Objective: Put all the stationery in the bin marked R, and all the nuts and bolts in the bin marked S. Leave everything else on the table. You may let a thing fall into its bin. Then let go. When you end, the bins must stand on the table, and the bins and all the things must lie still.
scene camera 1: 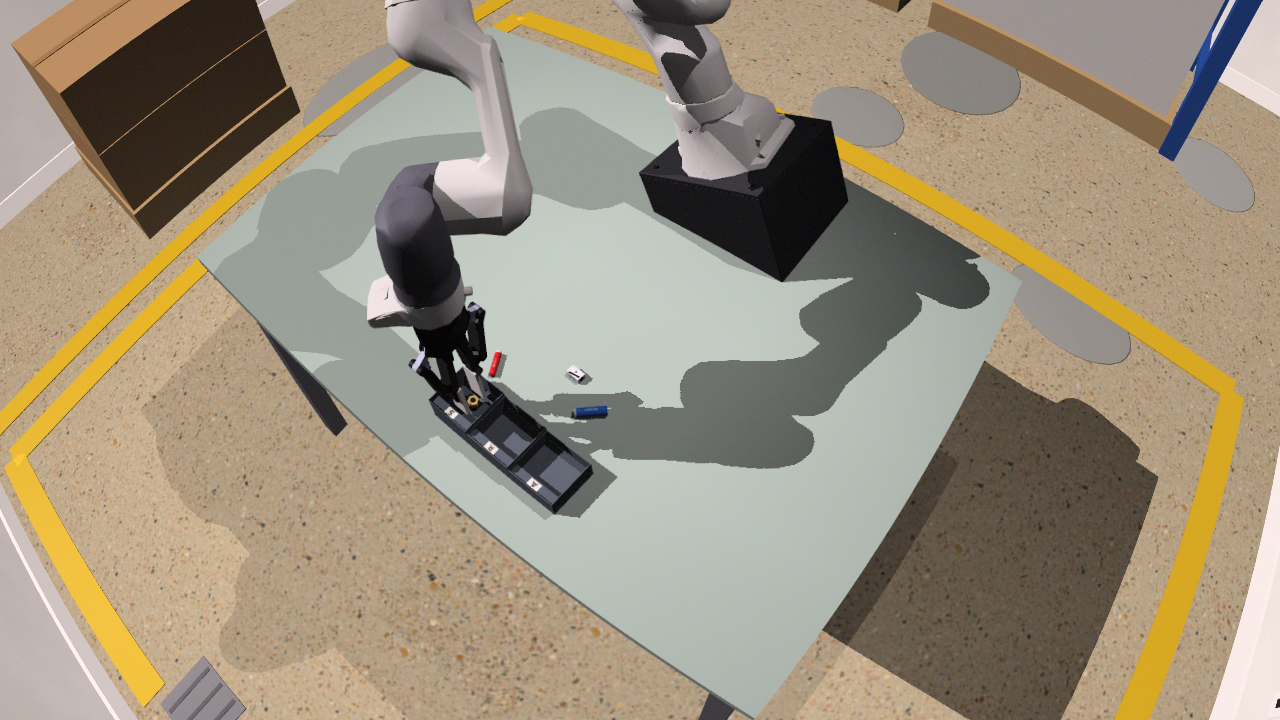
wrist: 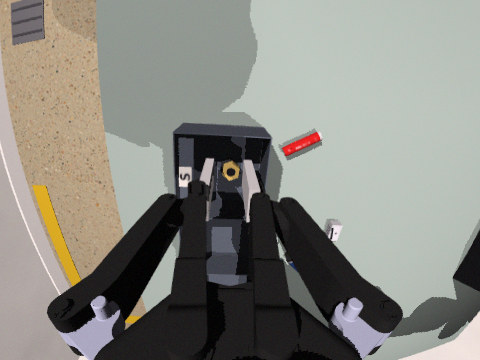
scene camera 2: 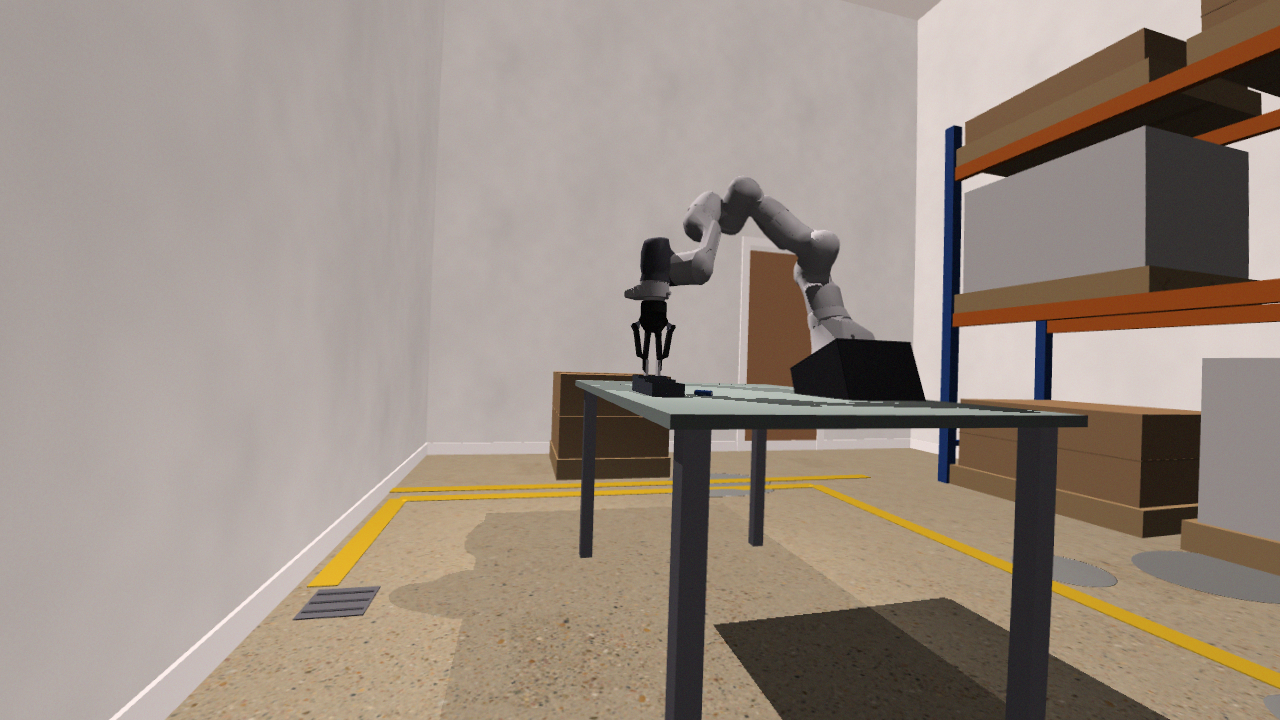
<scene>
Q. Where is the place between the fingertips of my gripper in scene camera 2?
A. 651,382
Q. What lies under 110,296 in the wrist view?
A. My gripper.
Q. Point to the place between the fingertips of my gripper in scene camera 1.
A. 471,400
</scene>
